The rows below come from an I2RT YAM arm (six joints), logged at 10 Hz.
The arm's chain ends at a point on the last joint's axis. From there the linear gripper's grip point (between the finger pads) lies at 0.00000 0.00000 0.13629 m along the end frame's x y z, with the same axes.
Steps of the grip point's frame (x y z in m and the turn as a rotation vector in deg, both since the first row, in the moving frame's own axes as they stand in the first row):
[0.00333, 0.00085, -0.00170, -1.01, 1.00, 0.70]
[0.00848, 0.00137, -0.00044, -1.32, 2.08, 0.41]
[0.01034, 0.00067, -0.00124, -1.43, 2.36, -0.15]
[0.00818, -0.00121, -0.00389, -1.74, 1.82, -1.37]
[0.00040, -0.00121, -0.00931, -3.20, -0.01, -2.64]
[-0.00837, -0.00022, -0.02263, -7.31, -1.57, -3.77]
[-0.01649, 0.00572, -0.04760, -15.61, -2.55, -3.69]
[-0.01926, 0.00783, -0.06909, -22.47, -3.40, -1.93]
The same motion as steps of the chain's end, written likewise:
[0.00097, -0.00157, -0.00166, -1.01, 1.00, 0.70]
[0.00355, -0.00179, -0.00031, -1.32, 2.08, 0.41]
[0.00472, -0.00272, -0.00108, -1.43, 2.36, -0.15]
[0.00380, -0.00530, -0.00376, -1.74, 1.82, -1.37]
[0.00025, -0.00882, -0.00910, -3.20, -0.01, -2.64]
[-0.00522, -0.01767, -0.02147, -7.31, -1.57, -3.77]
[-0.01169, -0.03111, -0.04244, -15.61, -2.55, -3.69]
[-0.01227, -0.04435, -0.05851, -22.47, -3.40, -1.93]

